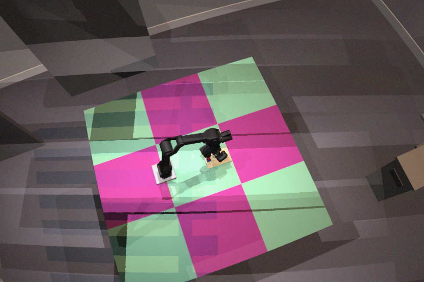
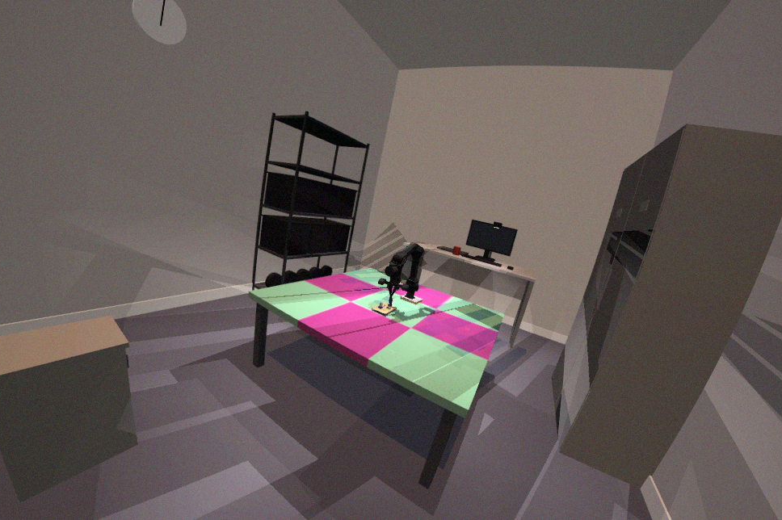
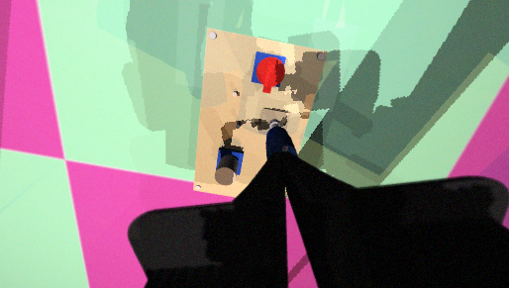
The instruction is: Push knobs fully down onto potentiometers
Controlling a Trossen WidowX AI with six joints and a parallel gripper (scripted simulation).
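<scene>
Now: gripper tip 1 cm above the dark blue knob. Round my gripper tip: red knob: 4 cm behind, 1 cm to the right, 4 cm below.
</scene>
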